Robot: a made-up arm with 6 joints.
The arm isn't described. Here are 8 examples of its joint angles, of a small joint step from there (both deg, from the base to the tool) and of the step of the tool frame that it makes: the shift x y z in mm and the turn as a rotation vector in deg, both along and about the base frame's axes.
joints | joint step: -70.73 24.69 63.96 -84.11 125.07 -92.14 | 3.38 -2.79 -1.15 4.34 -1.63 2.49
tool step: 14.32 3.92 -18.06 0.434 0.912 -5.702
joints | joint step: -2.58 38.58 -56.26 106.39 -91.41 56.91 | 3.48 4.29 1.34 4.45 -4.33 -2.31
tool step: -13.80 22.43 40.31 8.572 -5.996 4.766
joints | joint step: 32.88 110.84 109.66 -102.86 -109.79 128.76 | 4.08 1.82 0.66 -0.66 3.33 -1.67
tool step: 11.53 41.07 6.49 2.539 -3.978 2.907
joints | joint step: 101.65 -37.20 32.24 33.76 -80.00 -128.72 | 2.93 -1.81 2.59 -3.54 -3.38 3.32
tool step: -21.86 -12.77 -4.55 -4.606 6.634 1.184
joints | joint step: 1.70 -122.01 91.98 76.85 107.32 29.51 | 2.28 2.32 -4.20 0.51 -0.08 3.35
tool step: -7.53 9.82 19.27 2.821 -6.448 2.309
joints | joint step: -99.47 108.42 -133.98 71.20 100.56 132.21 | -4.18 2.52 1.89 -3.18 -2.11 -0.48
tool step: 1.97 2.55 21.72 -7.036 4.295 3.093
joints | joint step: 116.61 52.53 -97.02 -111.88 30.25 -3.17 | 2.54 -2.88 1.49 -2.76 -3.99 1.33
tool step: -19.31 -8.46 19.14 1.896 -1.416 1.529
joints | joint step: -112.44 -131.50 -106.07 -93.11 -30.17 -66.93 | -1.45 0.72 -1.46 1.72 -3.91 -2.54
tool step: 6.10 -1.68 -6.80 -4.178 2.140 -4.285
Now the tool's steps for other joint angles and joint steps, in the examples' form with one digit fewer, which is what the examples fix.
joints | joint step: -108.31 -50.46 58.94 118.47 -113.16 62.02 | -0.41 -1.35 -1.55 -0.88 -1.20 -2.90
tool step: 8.3 3.5 -0.5 0.78 1.04 0.10
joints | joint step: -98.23 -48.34 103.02 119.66 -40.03 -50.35 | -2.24 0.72 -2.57 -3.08 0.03 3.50
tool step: 16.4 4.0 25.0 -5.80 3.54 2.93
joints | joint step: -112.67 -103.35 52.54 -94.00 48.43 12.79 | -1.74 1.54 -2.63 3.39 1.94 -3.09
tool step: 6.0 3.0 18.4 -2.20 3.52 -1.04
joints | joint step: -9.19 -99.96 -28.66 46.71 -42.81 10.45 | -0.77 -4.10 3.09 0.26 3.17 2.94
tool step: -5.6 6.6 -3.4 3.84 0.95 -4.06
